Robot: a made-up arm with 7 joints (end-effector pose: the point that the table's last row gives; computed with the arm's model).
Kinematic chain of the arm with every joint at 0, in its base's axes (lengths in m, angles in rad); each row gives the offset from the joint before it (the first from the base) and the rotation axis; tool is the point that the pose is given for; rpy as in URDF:
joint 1: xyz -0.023 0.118 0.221 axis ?
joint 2: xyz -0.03 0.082 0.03 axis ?
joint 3: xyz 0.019 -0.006 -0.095 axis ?
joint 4: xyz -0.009 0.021 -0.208 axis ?
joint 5: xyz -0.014 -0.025 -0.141 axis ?
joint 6: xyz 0 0.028 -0.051 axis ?
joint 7: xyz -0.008 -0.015 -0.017 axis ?
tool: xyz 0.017 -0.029 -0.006 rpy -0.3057 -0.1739 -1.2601
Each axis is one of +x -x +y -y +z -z.
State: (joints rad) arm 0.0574 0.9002 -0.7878 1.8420 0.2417 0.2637 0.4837
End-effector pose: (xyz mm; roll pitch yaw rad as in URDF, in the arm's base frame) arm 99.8 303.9 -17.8 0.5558 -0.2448 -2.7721
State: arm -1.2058 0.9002 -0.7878 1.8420 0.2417 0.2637 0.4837
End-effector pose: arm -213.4 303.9 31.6 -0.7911 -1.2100 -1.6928
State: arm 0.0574 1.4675 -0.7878 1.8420 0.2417 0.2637 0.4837
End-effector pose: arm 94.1 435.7 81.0 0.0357 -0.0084 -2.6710
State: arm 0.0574 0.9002 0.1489 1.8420 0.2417 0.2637 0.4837
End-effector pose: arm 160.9 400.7 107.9 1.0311 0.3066 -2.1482
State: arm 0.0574 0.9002 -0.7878 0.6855 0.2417 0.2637 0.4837
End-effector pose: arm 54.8 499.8 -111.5 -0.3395 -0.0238 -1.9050
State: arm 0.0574 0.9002 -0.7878 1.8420 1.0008 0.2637 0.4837
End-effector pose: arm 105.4 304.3 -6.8 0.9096 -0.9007 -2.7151
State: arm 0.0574 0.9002 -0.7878 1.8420 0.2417 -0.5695 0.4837
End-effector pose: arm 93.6 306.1 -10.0 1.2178 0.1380 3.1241
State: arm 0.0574 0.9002 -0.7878 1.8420 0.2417 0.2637 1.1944
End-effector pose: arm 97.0 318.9 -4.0 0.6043 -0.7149 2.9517
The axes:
joint 1: -y
joint 2: +x
joint 3: +z
joint 4: -y
joint 5: +z
joint 6: +y
joint 7: -x

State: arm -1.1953 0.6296 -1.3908 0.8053 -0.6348 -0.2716 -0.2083
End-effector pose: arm -426.9 350.1 72.9 0.5268 -1.0560 2.7425
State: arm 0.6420 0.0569 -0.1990 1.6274 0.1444 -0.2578 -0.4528
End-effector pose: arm 289.0 156.5 131.7 2.3071 -0.3433 -1.8838
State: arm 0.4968 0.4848 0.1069 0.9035 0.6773 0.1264 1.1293
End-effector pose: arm 247.6 402.3 -18.3 1.6158 -0.5634 -2.6447
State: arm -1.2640 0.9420 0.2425 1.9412 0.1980 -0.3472 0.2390
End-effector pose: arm -55.1 395.1 34.6 0.6565 -0.1182 -2.4265
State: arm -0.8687 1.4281 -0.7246 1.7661 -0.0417 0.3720 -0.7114
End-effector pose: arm -54.5 452.2 -2.9 -0.1726 0.5142 -2.7719
